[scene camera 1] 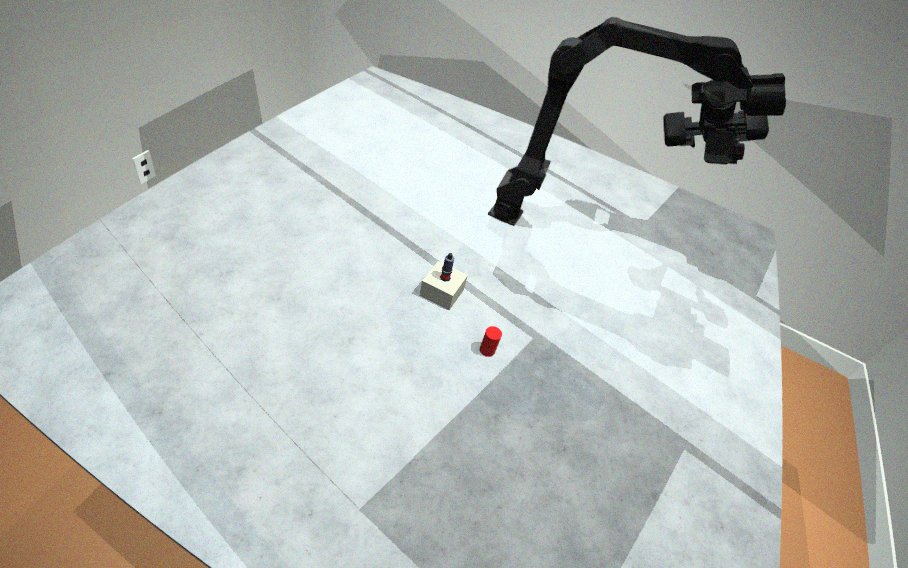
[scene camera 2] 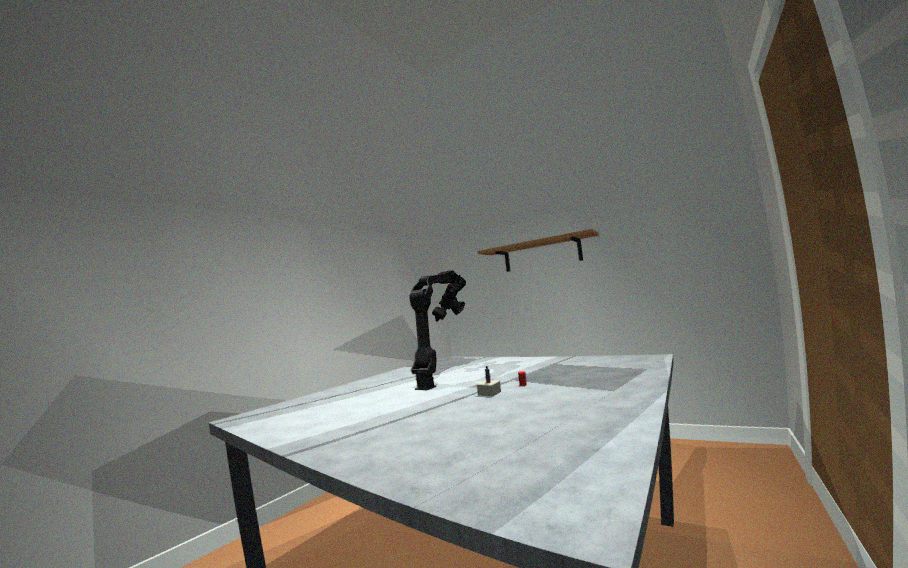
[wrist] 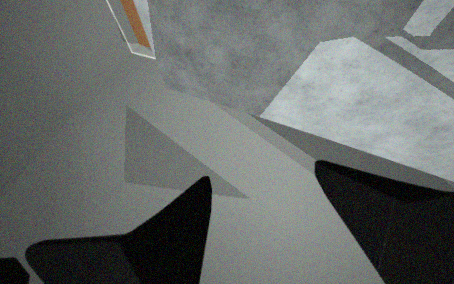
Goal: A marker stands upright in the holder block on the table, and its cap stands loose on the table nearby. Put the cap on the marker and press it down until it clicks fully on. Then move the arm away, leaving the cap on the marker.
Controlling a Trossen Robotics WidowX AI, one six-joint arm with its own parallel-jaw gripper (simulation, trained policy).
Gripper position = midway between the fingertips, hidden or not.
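Observation:
From scene camera 1 you can see my gripper [scene camera 1: 710, 143], and the wrist view's got the gripper [wrist: 261, 175] too.

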